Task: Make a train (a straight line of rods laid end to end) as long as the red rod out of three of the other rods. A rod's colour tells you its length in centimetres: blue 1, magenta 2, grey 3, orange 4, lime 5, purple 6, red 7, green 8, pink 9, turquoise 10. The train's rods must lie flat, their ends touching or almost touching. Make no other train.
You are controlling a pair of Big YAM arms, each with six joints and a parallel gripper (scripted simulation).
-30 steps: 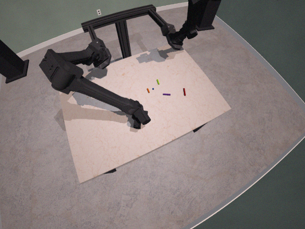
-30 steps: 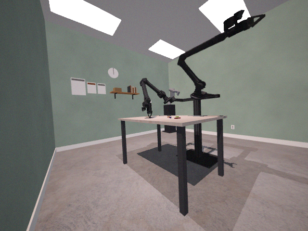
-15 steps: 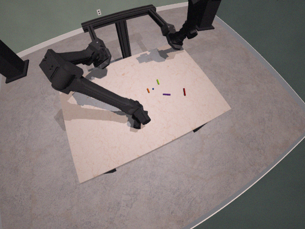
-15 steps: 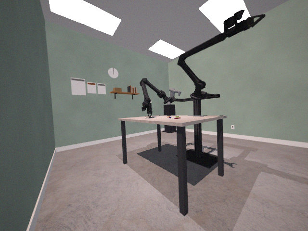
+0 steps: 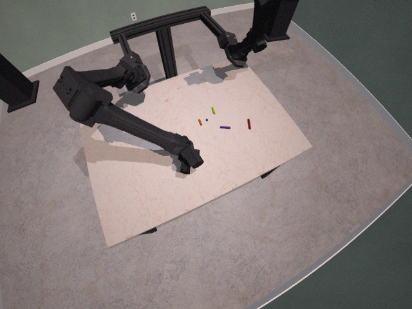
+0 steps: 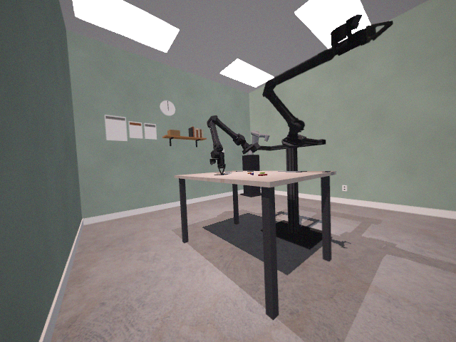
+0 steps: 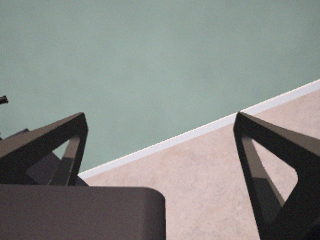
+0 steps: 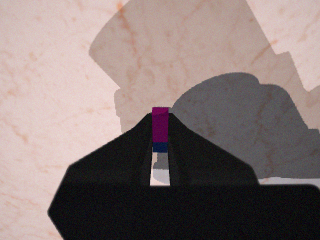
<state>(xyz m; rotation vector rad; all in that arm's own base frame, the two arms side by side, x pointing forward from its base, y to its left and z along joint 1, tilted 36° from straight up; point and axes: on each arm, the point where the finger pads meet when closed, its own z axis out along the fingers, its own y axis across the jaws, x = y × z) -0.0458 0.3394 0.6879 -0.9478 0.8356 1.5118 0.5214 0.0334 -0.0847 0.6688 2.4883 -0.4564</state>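
Right now my right hand is right at the magenta rod. From my right hand the other things lie so: purple rod: 26 cm to the left, 14 cm behind, 1 cm below; orange rod: 22 cm behind, 13 cm to the left, 1 cm below; lime rod: 28 cm behind, 24 cm to the left, 1 cm below.
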